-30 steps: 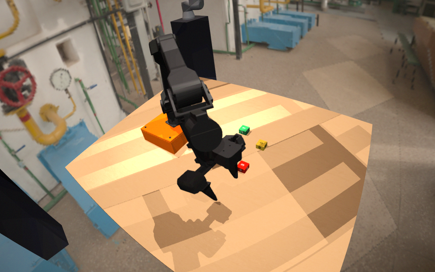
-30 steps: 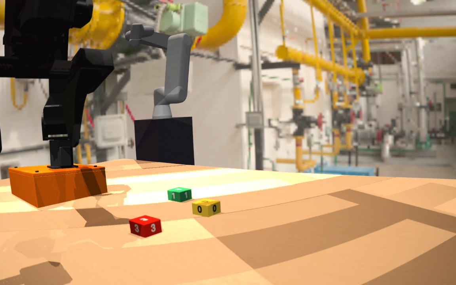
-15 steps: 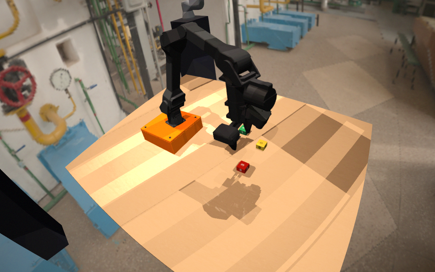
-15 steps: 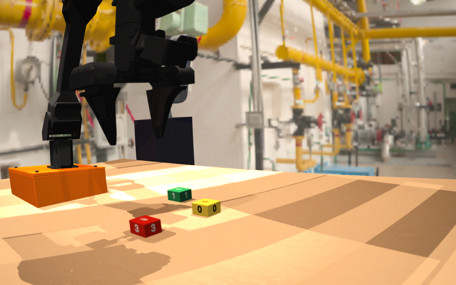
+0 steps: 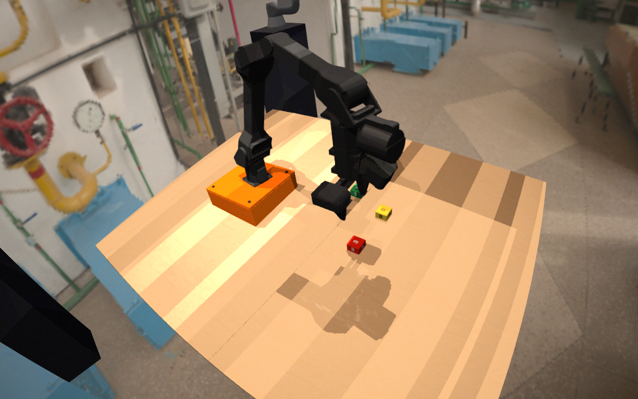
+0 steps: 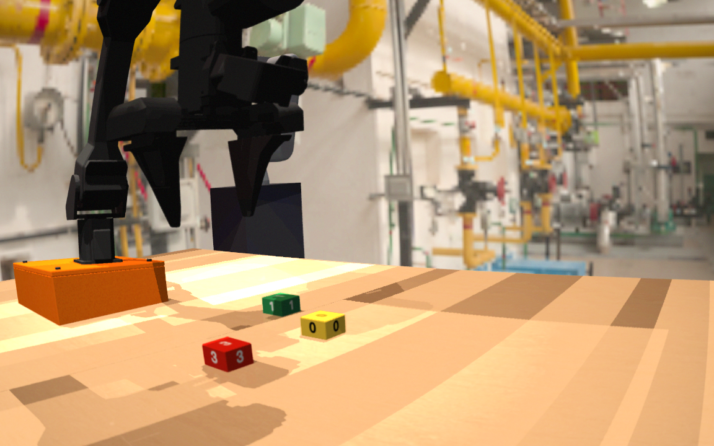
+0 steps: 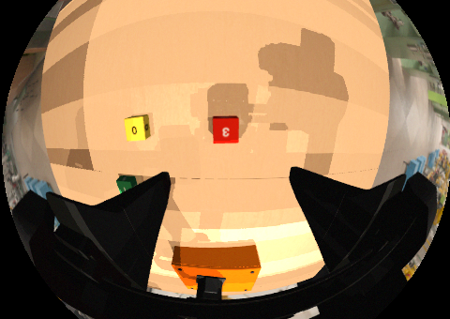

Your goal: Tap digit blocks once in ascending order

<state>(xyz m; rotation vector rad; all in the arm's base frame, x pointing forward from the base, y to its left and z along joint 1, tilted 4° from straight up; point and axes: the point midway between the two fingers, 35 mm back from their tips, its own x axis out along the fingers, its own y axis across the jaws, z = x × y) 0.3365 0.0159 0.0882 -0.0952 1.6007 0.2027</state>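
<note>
Now: the yellow block marked 0 10 mm behind my gripper tip, 120 mm to the left of it and 110 mm below it. Round my gripper tip: red block marked 3: 110 mm below; green block marked 1: 120 mm behind, 150 mm to the left, 110 mm below.
</note>
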